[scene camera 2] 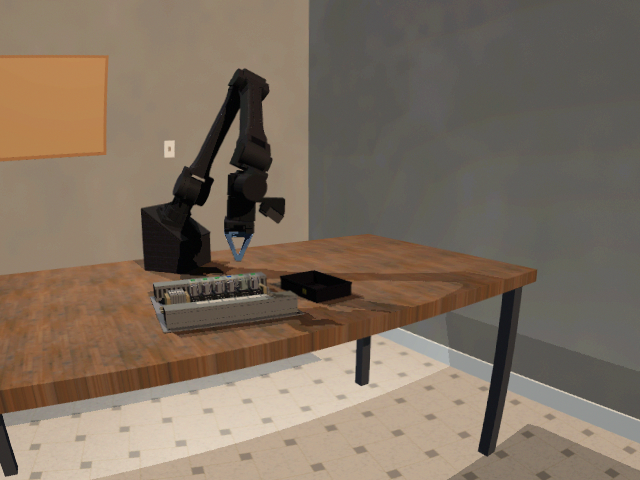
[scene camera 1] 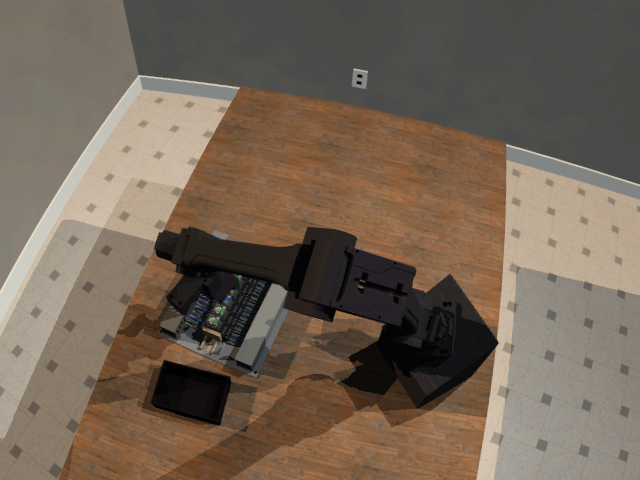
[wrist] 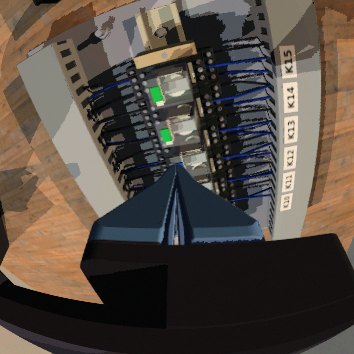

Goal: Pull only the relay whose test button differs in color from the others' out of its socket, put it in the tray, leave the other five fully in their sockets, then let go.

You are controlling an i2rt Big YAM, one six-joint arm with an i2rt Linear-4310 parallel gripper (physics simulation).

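Places are measured from the arm's base along level axes (x ahead, y left, z up), in centimetres.
Pixels of known places: gripper, fingertip midpoint: (scene camera 2: 238,260) (scene camera 1: 219,299) (wrist: 175,173); arm's base at its link origin: (scene camera 2: 173,220) (scene camera 1: 436,328).
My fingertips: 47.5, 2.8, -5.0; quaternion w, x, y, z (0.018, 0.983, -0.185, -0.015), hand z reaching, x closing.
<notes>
For each thing: its middle in the pictures, then the offset to it from my fingertips, as dx, dy, dz.
- relay with the blue test button, body centre: (wrist: 189,150) (scene camera 1: 225,302) (scene camera 2: 230,285) +0.1, -2.4, -5.8
- end relay at the middle of its body: (wrist: 170,81) (scene camera 1: 214,323) (scene camera 2: 254,283) +0.8, +3.6, -5.8
- black tray at the middle of its body: (scene camera 1: 191,392) (scene camera 2: 315,285) +1.3, +20.9, -8.8
- tan end clamp at the middle of its body: (wrist: 165,52) (scene camera 1: 212,334) +1.1, +5.6, -8.0
The relay with the blue test button (scene camera 1: 227,299) (scene camera 2: 229,283) (wrist: 196,162) stands in the socket row, third from the tan end clamp. In the wrist view a blue sliver shows at my fingertips, which hide most of its button. Relays with green buttons stand on both sides of it; two of them, the end relay (wrist: 175,86) and its neighbour (wrist: 185,128), show in the wrist view. My gripper (scene camera 2: 238,259) (wrist: 175,173) is shut and empty, pointing down, above the row. The black tray (scene camera 1: 225,400) (scene camera 2: 330,294) holds nothing that I can see.
Grey wire ducts (scene camera 1: 261,326) (scene camera 2: 232,313) (wrist: 75,155) flank the relay row, with wires between. The tan end clamp (scene camera 1: 211,333) (wrist: 165,55) is at the tray-side end. The arm covers part of the panel in scene camera 1. The tray stands beside the panel.
</notes>
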